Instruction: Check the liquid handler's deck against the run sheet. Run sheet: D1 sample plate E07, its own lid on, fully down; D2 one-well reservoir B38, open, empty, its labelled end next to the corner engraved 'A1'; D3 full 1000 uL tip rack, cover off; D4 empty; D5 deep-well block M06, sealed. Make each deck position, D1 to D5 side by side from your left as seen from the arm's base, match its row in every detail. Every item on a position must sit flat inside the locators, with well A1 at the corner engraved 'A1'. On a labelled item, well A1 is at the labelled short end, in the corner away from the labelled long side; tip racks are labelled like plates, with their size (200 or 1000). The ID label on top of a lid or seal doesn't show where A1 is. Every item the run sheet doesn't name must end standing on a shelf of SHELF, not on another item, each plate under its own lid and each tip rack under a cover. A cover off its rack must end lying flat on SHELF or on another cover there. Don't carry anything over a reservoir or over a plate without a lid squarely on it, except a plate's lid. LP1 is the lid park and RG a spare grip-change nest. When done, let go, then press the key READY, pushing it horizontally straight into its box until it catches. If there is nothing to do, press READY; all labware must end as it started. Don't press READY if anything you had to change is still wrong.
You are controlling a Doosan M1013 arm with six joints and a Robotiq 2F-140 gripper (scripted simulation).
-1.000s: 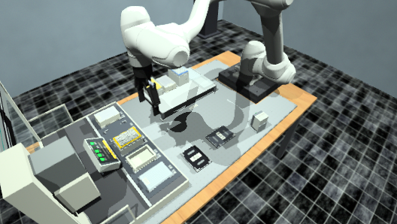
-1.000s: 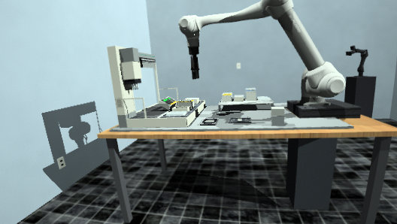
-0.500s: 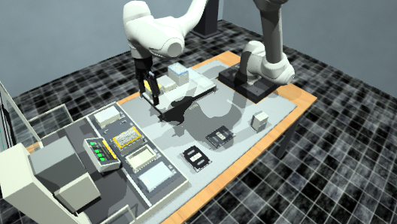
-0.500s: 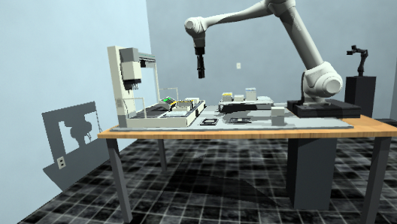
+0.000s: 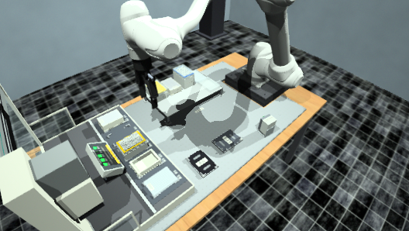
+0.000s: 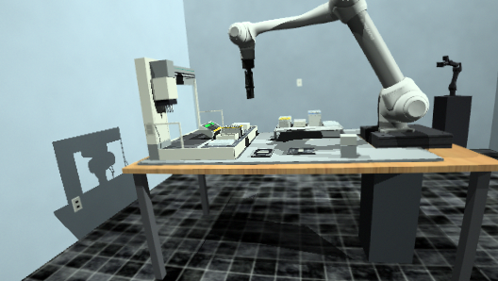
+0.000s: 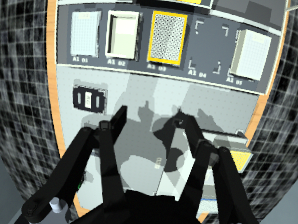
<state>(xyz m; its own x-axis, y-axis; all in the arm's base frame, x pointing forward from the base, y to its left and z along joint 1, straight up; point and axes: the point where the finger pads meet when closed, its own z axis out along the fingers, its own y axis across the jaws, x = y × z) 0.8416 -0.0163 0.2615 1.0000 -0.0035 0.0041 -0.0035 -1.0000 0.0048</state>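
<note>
My gripper is now 130 mm short of the yellow-rimmed tip rack, 10 mm to the left of it and 220 mm above it. The rest, counted from my hand: one-well reservoir: 140 mm ahead, 120 mm to the left, 250 mm below; then shelf: 360 mm behind, 210 mm to the right, 260 mm below; then white deep-well block: 140 mm ahead, 250 mm to the right, 240 mm below.
</note>
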